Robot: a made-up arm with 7 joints.
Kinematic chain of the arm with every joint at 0, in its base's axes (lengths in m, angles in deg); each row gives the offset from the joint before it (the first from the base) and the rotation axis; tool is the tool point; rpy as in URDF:
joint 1: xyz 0 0 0.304 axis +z
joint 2: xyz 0 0 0 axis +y
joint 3: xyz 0 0 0.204 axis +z
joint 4: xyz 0.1 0 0 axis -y
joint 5: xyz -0.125 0 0.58 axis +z
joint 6: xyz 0 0 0 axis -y
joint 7: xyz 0.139 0 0 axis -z
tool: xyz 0 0 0 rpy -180 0 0
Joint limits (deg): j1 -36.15..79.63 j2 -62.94..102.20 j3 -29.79..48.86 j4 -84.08..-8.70 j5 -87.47..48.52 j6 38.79..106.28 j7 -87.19..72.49
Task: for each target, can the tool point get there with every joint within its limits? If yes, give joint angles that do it. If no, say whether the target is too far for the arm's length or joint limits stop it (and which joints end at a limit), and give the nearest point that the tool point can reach.
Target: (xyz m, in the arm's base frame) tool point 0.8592 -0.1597 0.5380
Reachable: yes | joints -3.14 30.50 -2.89 -57.42 -61.76 48.82 -6.52
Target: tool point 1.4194 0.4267 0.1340
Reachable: no: too far | nearest point 0.9129 0.2744 0.1947 | short by 0.532 m
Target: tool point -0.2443 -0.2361 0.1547
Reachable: no: joint limits stop it (at a limit: joint 1, joint 2, joint 3, joint 4, joint 6) | nearest point -0.1188 -0.4384 -0.3791 | short by 0.585 m
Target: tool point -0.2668 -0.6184 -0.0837
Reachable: no: joint limits stop it (at a limit: joint 1, joint 3, joint 4, joint 6) | nearest point -0.0683 -0.5210 -0.3507 | short by 0.347 m
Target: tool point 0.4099 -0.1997 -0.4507
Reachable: yes | joints -11.54 88.81 -9.23 -76.97 9.64 63.82 -12.43
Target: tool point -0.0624 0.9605 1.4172
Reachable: no: too far | nearest point -0.0407 0.6263 1.0298 | short by 0.512 m
